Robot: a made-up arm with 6 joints. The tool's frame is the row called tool. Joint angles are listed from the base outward.
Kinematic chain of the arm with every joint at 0, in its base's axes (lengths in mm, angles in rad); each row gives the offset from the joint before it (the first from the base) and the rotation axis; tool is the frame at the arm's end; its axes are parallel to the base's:
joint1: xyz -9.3 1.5 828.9 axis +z
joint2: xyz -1 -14.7 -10.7 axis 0 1 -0.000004
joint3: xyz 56.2 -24.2 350.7 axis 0 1 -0.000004
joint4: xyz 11.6 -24 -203.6 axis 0 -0.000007 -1
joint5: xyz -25.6 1.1 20.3 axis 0 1 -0.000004
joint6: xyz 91.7 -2.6 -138.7 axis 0 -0.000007 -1
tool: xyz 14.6 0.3 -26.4
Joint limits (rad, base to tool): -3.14..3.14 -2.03..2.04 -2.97..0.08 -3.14..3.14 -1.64..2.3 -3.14..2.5
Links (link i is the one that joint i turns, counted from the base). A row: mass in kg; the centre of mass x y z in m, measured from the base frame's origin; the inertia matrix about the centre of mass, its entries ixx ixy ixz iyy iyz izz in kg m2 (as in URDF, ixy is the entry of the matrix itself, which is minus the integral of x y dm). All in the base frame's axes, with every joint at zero. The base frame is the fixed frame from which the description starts. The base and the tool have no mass.
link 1: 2.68; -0.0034 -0.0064 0.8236; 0.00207 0 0 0.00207 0 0.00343
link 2: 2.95; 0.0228 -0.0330 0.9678; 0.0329 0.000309 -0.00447 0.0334 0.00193 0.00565
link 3: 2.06; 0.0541 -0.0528 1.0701; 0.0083 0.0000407 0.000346 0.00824 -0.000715 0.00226
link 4: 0.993; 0.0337 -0.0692 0.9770; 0.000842 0 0 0.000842 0 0.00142
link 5: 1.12; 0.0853 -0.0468 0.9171; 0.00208 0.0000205 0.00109 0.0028 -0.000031 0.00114
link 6: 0.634; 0.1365 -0.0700 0.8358; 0.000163 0 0 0.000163 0 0.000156
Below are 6 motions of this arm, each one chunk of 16 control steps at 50 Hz.
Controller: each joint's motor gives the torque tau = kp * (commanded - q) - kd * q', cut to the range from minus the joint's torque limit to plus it. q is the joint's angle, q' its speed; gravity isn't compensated. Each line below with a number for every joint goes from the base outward.
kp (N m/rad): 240 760 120 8.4 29 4.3
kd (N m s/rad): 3.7 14 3 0.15 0.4 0.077
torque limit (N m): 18 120 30 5.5 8 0.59
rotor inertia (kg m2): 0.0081 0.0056 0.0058 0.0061 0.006 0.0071
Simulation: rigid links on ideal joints. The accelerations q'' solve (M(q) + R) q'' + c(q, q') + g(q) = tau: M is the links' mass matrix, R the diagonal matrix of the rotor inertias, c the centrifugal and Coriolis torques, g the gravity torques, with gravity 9.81 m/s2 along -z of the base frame. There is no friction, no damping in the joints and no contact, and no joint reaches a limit. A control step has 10 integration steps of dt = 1/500 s. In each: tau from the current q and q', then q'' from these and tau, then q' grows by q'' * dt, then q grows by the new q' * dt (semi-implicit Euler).
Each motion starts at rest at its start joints. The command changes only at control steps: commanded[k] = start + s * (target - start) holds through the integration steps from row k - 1 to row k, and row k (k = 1, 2, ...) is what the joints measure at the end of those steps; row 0 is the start. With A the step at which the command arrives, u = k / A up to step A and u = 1 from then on. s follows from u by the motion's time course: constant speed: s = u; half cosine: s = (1 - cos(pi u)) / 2; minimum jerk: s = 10 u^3 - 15 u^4 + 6 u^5; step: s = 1 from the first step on.
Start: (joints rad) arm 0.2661 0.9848 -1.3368 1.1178 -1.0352 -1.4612
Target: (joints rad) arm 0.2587 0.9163 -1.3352 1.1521 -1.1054 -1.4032
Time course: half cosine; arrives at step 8
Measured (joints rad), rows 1 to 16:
1: 0.2661 0.9893 -1.3362 1.1178 -1.0352 -1.4609
2: 0.2662 0.9964 -1.3309 1.1188 -1.0262 -1.4598
3: 0.2667 1.0000 -1.3195 1.1234 -1.0023 -1.4581
4: 0.2672 0.9974 -1.3055 1.1343 -0.9691 -1.4560
5: 0.2676 0.9889 -1.2932 1.1529 -0.9401 -1.4538
6: 0.2675 0.9767 -1.2862 1.1782 -0.9292 -1.4509
7: 0.2667 0.9637 -1.2859 1.2065 -0.9438 -1.4463
8: 0.2648 0.9522 -1.2918 1.2323 -0.9818 -1.4388
9: 0.2617 0.9437 -1.3015 1.2504 -1.0327 -1.4278
10: 0.2578 0.9381 -1.3113 1.2578 -1.0811 -1.4138
11: 0.2536 0.9348 -1.3181 1.2548 -1.1144 -1.3986
12: 0.2500 0.9335 -1.3208 1.2441 -1.1263 -1.3848
13: 0.2474 0.9341 -1.3203 1.2292 -1.1178 -1.3754
14: 0.2461 0.9365 -1.3178 1.2136 -1.0947 -1.3725
15: 0.2463 0.9401 -1.3142 1.1999 -1.0647 -1.3769
16: 0.2479 0.9444 -1.3102 1.1900 -1.0354 -1.3877

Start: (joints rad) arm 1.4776 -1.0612 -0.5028 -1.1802 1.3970 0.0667
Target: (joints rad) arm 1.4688 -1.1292 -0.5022 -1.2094 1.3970 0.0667
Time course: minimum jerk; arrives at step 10
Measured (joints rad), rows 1 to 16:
1: 1.4789 -1.0643 -0.4951 -1.1801 1.3948 0.0668
2: 1.4808 -1.0703 -0.4798 -1.1698 1.3935 0.0665
3: 1.4819 -1.0779 -0.4640 -1.1404 1.3971 0.0650
4: 1.4817 -1.0874 -0.4510 -1.0926 1.4058 0.0620
5: 1.4799 -1.0992 -0.4406 -1.0342 1.4174 0.0576
6: 1.4763 -1.1126 -0.4317 -0.9749 1.4290 0.0527
7: 1.4714 -1.1259 -0.4231 -0.9227 1.4385 0.0478
8: 1.4661 -1.1367 -0.4149 -0.8821 1.4454 0.0438
9: 1.4615 -1.1435 -0.4078 -0.8546 1.4503 0.0411
10: 1.4590 -1.1459 -0.4030 -0.8403 1.4536 0.0398
11: 1.4590 -1.1453 -0.4015 -0.8385 1.4553 0.0399
12: 1.4613 -1.1437 -0.4033 -0.8484 1.4542 0.0411
13: 1.4649 -1.1423 -0.4075 -0.8694 1.4493 0.0431
14: 1.4685 -1.1414 -0.4132 -0.9001 1.4408 0.0454
15: 1.4711 -1.1408 -0.4197 -0.9377 1.4306 0.0478
16: 1.4724 -1.1405 -0.4264 -0.9783 1.4210 0.0501

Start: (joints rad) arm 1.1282 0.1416 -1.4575 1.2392 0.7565 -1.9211
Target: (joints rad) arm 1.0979 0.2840 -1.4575 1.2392 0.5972 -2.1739
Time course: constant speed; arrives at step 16
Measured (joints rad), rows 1 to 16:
1: 1.1277 0.1451 -1.4532 1.2409 0.7557 -1.9239
2: 1.1264 0.1547 -1.4437 1.2390 0.7529 -1.9323
3: 1.1248 0.1692 -1.4313 1.2274 0.7464 -1.9463
4: 1.1232 0.1862 -1.4169 1.2044 0.7364 -1.9644
5: 1.1216 0.2034 -1.4014 1.1725 0.7257 -1.9844
6: 1.1195 0.2189 -1.3861 1.1368 0.7177 -2.0044
7: 1.1168 0.2319 -1.3727 1.1035 0.7143 -2.0238
8: 1.1137 0.2422 -1.3626 1.0776 0.7145 -2.0424
9: 1.1108 0.2503 -1.3568 1.0626 0.7148 -2.0608
10: 1.1084 0.2572 -1.3555 1.0598 0.7117 -2.0793
11: 1.1068 0.2637 -1.3584 1.0690 0.7029 -2.0978
12: 1.1058 0.2704 -1.3649 1.0886 0.6883 -2.1158
13: 1.1051 0.2776 -1.3738 1.1154 0.6695 -2.1327
14: 1.1044 0.2853 -1.3837 1.1454 0.6490 -2.1478
15: 1.1032 0.2933 -1.3931 1.1738 0.6294 -2.1610
16: 1.1014 0.3015 -1.4009 1.1962 0.6122 -2.1727

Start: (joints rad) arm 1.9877 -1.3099 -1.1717 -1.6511 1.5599 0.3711
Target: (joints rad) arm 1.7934 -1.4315 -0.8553 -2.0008 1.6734 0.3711
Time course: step
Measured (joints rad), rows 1 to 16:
1: 1.9827 -1.3443 -1.0743 -1.7683 1.5521 0.3655
2: 1.9645 -1.4036 -0.9206 -1.9331 1.5833 0.3546
3: 1.9264 -1.4525 -0.8087 -1.9995 1.6473 0.3465
4: 1.8658 -1.4772 -0.7587 -1.9460 1.7116 0.3465
5: 1.7971 -1.4807 -0.7591 -1.8170 1.7674 0.3542
6: 1.7393 -1.4742 -0.7839 -1.6777 1.8156 0.3672
7: 1.6993 -1.4662 -0.8064 -1.5747 1.8454 0.3826
8: 1.6762 -1.4609 -0.8144 -1.5222 1.8439 0.3974
9: 1.6701 -1.4586 -0.8107 -1.5154 1.8139 0.4081
10: 1.6820 -1.4577 -0.8035 -1.5435 1.7705 0.4118
11: 1.7126 -1.4572 -0.7993 -1.5966 1.7300 0.4078
12: 1.7564 -1.4556 -0.7995 -1.6649 1.7014 0.3968
13: 1.8016 -1.4523 -0.8021 -1.7360 1.6860 0.3810
14: 1.8378 -1.4478 -0.8054 -1.7976 1.6795 0.3638
15: 1.8583 -1.4436 -0.8081 -1.8401 1.6764 0.3489
16: 1.8613 -1.4409 -0.8096 -1.8596 1.6732 0.3389

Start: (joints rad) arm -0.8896 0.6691 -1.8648 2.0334 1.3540 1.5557
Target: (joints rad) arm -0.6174 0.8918 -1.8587 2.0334 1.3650 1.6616
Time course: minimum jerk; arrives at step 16
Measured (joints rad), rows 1 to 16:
1: -0.8899 0.6724 -1.8614 2.0346 1.3576 1.5559
2: -0.8900 0.6801 -1.8534 2.0332 1.3606 1.5569
3: -0.8892 0.6910 -1.8434 2.0239 1.3557 1.5587
4: -0.8865 0.7049 -1.8340 2.0060 1.3414 1.5613
5: -0.8807 0.7221 -1.8265 1.9830 1.3215 1.5643
6: -0.8707 0.7433 -1.8207 1.9609 1.3010 1.5677
7: -0.8555 0.7682 -1.8161 1.9449 1.2839 1.5718
8: -0.8347 0.7964 -1.8120 1.9372 1.2724 1.5773
9: -0.8082 0.8265 -1.8076 1.9371 1.2661 1.5846
10: -0.7761 0.8567 -1.8025 1.9414 1.2626 1.5939
11: -0.7388 0.8849 -1.7965 1.9451 1.2597 1.6046
12: -0.6977 0.9095 -1.7903 1.9414 1.2582 1.6155
13: -0.6552 0.9289 -1.7841 1.9241 1.2608 1.6249
14: -0.6139 0.9421 -1.7785 1.8893 1.2705 1.6315
15: -0.5764 0.9487 -1.7741 1.8371 1.2894 1.6345
16: -0.5445 0.9491 -1.7717 1.7729 1.3174 1.6344

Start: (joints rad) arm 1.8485 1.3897 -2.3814 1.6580 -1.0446 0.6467
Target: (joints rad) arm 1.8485 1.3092 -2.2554 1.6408 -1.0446 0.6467
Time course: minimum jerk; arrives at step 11
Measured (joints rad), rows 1 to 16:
1: 1.8486 1.3940 -2.3818 1.6575 -1.0430 0.6468
2: 1.8489 1.4008 -2.3711 1.6580 -1.0337 0.6475
3: 1.8494 1.4066 -2.3486 1.6652 -1.0167 0.6493
4: 1.8499 1.4093 -2.3182 1.6839 -0.9946 0.6525
5: 1.8505 1.4075 -2.2846 1.7163 -0.9716 0.6574
6: 1.8508 1.4009 -2.2526 1.7614 -0.9532 0.6639
7: 1.8508 1.3904 -2.2261 1.8147 -0.9447 0.6710
8: 1.8504 1.3775 -2.2079 1.8685 -0.9492 0.6775
9: 1.8497 1.3642 -2.1992 1.9136 -0.9662 0.6819
10: 1.8487 1.3526 -2.1992 1.9415 -0.9911 0.6830
11: 1.8477 1.3438 -2.2052 1.9462 -1.0166 0.6802
12: 1.8468 1.3380 -2.2128 1.9260 -1.0349 0.6739
13: 1.8460 1.3349 -2.2187 1.8841 -1.0417 0.6654
14: 1.8454 1.3342 -2.2220 1.8272 -1.0371 0.6564
15: 1.8448 1.3353 -2.2228 1.7639 -1.0246 0.6487
16: 1.8444 1.3376 -2.2217 1.7035 -1.0088 0.6438

